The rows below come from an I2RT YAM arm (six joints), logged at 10 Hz.
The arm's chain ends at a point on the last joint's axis. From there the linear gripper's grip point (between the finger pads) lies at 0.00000 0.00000 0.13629 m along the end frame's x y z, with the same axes.
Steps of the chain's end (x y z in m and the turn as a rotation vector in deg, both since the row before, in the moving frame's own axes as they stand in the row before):
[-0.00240 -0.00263 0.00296 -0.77 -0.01 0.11]
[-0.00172 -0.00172 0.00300 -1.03 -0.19 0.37]
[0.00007 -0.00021 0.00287 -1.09 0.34 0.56]
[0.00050 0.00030 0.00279 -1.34 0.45 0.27]
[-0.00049 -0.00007 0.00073 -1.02 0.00 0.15]
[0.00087 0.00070 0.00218 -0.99 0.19 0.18]
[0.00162 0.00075 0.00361 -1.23 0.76 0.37]
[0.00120 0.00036 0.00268 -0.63 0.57 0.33]
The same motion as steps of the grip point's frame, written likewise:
[-0.00243 -0.00080 0.00295 -0.77 -0.01 0.11]
[-0.00218 0.00073 0.00298 -1.03 -0.19 0.37]
[0.00087 0.00239 0.00284 -1.09 0.34 0.56]
[0.00156 0.00349 0.00275 -1.34 0.45 0.27]
[-0.00049 0.00236 0.00071 -1.02 0.00 0.15]
[0.00132 0.00306 0.00216 -0.99 0.19 0.18]
[0.00342 0.00368 0.00357 -1.23 0.76 0.37]
[0.00255 0.00186 0.00267 -0.63 0.57 0.33]

